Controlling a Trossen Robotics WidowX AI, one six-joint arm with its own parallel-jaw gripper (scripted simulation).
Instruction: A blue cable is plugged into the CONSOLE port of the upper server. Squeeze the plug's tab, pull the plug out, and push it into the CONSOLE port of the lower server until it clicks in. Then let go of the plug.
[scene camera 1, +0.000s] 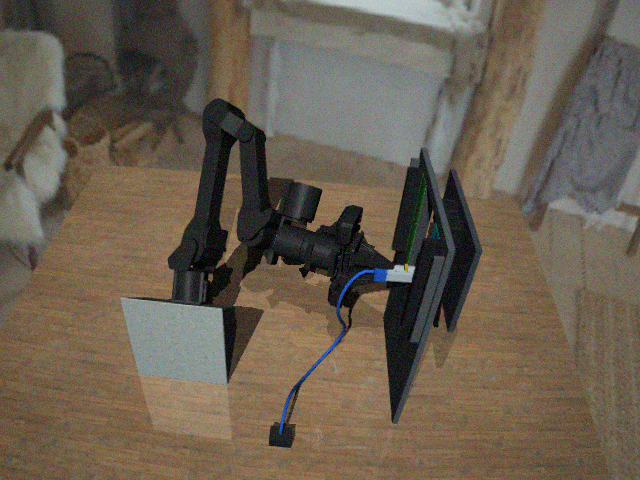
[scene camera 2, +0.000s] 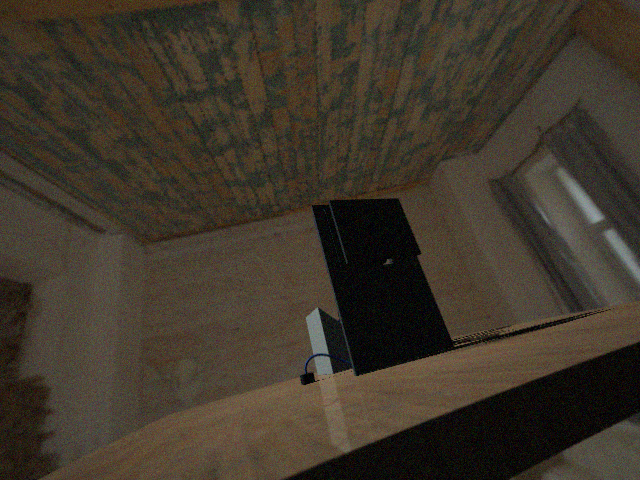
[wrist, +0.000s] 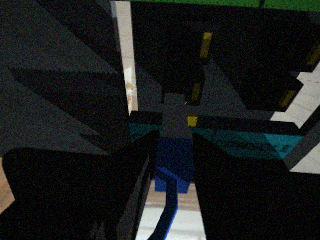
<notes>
The pictures show: the gripper and a dark server rack.
The gripper is seen too in the wrist view.
</notes>
